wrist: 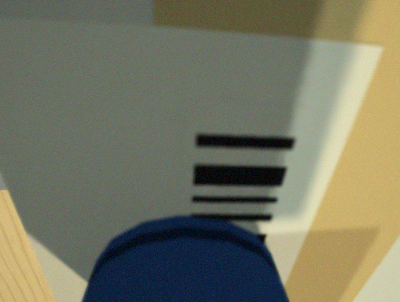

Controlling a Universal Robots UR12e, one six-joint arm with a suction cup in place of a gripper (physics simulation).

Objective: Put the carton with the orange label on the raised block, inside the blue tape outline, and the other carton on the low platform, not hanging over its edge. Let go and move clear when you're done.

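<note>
A tan carton fills most of the wrist view. Its near face has a large pale area with black bars and a strip of shadow across it. No orange label shows on the part of the carton in view, and I cannot tell from this view whether it is the orange-labelled one. My blue suction cup is at the bottom centre, over the face just below the bars, and is shut on this carton. The cup hides part of the bars. The blue tape outline and a second carton do not show.
A light wooden piece with visible grain shows at the lower left, beyond the carton's left edge. I cannot tell whether it is the raised block or the low platform. A pale surface shows at the lower right corner.
</note>
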